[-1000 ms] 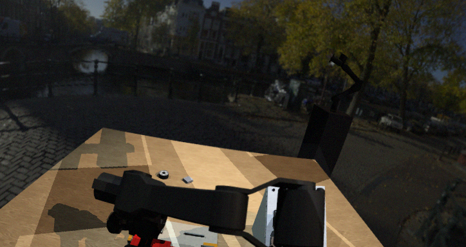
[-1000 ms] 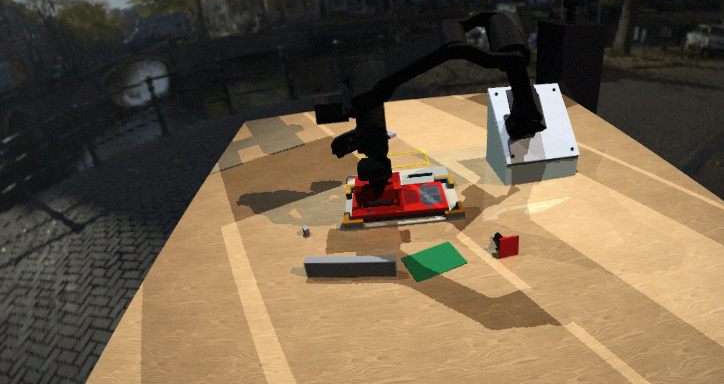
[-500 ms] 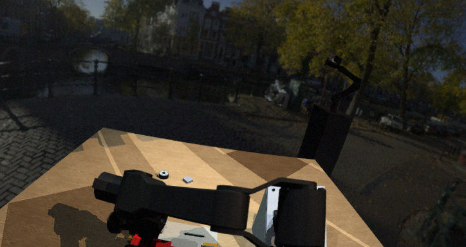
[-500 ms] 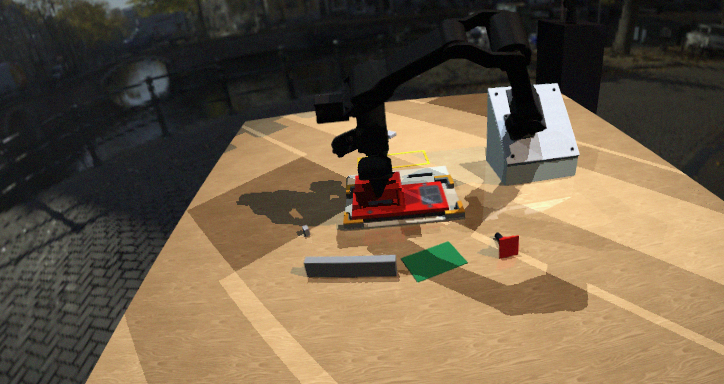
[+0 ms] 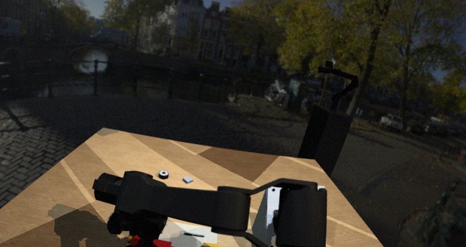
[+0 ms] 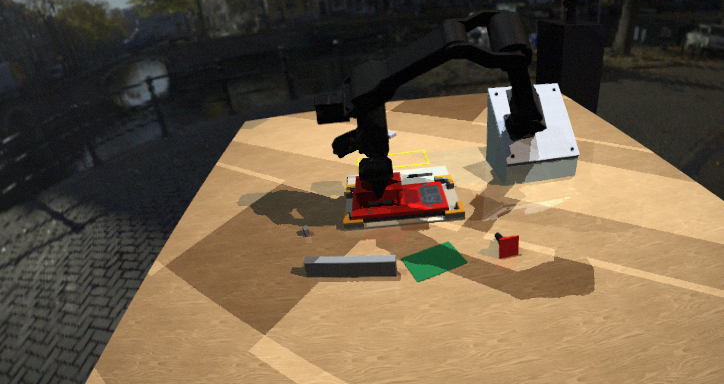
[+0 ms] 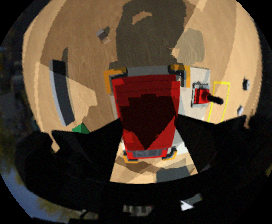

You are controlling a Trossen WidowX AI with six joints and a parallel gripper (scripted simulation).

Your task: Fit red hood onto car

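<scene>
My gripper tip is now 3 cm above the grey engine block. Round my gripper tip: grey bar 19 cm to the left, 8 cm ahead, 3 cm below; then red hood 1 cm above; then grey cube 16 cm ahead, 5 cm to the left, 4 cm below.
</scene>
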